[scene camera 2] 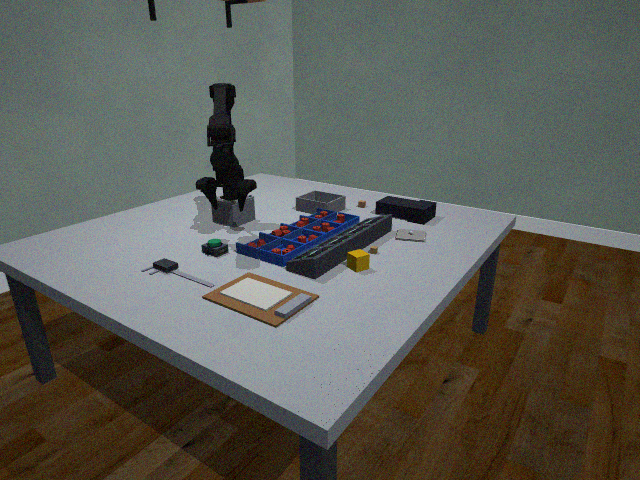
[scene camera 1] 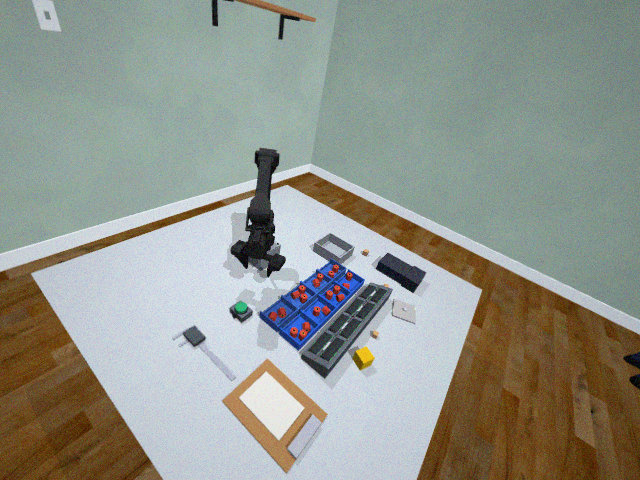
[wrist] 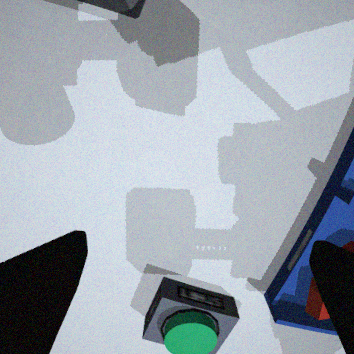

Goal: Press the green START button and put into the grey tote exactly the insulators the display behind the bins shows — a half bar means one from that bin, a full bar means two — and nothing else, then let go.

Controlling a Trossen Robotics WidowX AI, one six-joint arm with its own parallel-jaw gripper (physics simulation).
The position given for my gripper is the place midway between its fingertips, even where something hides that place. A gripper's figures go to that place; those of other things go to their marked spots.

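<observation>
A display point(scene camera 2: 313, 267) and a black box point(scene camera 2: 420, 212) are here, their marked spots 0.58 m apart. The display is 1.17 m from the lens. My gripper point(scene camera 2: 228, 210) is 1.46 m from the lens, and the black box is 1.63 m from the lens.
</observation>
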